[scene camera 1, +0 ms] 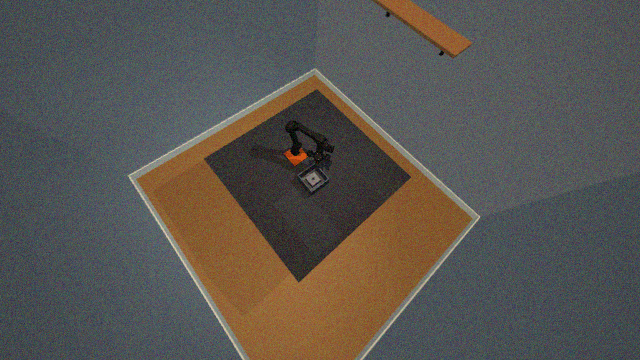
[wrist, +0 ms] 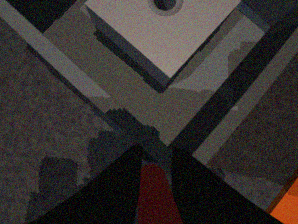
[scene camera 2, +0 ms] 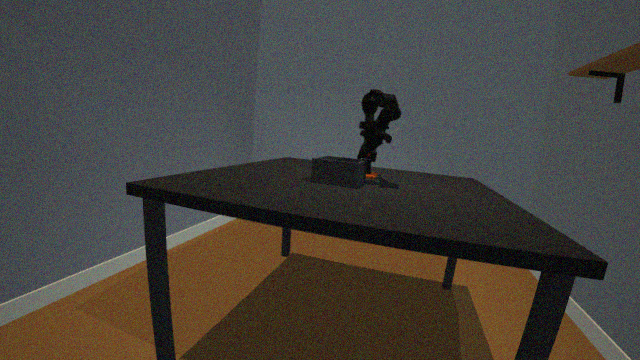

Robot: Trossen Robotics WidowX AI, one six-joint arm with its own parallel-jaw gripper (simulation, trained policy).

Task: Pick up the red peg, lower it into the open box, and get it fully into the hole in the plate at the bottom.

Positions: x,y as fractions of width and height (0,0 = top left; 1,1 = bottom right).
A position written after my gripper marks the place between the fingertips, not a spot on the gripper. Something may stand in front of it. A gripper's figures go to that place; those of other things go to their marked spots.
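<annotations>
Grey box (wrist: 0.67,0.49), 230 mm from the lens. My gripper (wrist: 0.53,0.70), 100 mm from the lens.
</annotations>
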